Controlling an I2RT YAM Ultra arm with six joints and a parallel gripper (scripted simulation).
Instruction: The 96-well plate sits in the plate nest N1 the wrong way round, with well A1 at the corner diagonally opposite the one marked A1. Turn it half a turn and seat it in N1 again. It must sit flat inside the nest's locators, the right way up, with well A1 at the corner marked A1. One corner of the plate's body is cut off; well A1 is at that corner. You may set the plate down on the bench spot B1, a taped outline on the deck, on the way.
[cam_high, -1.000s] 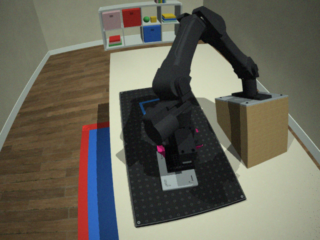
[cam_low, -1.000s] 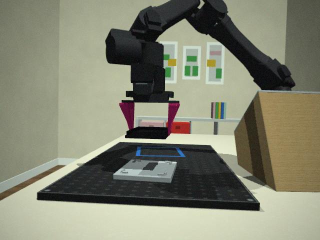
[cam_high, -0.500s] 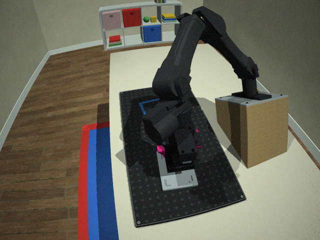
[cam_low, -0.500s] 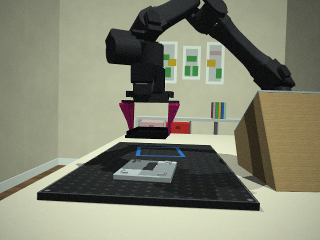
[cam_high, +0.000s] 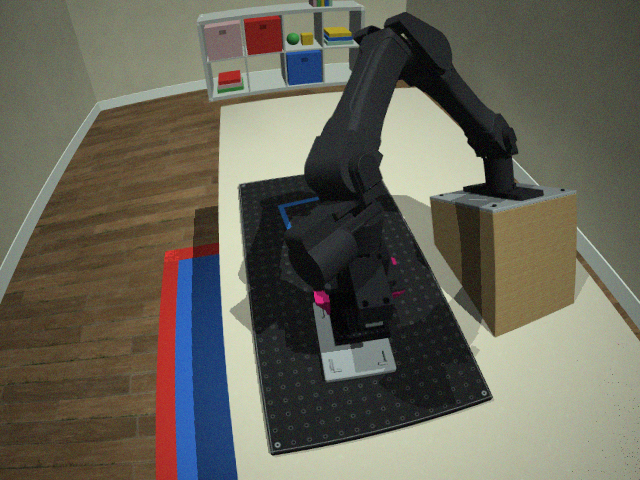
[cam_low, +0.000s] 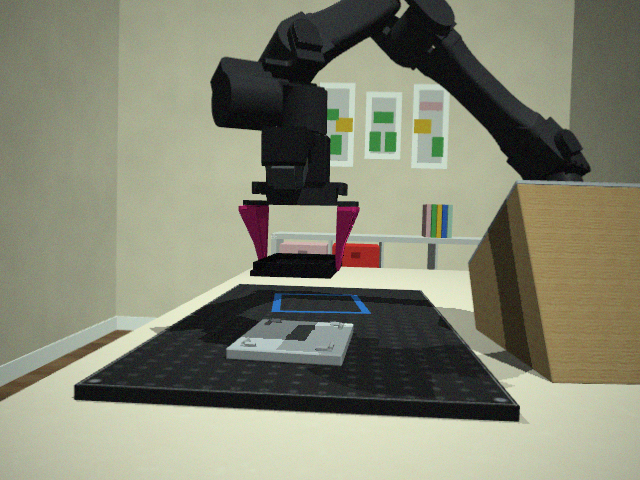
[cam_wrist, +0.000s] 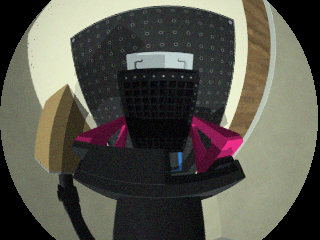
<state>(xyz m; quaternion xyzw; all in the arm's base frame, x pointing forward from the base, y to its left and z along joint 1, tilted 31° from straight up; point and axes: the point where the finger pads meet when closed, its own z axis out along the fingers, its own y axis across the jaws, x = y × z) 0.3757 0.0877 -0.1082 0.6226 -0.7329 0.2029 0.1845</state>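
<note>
The black 96-well plate lies right at my hand. Round my hand: grey plate nest N1 (90 mm below).
</note>
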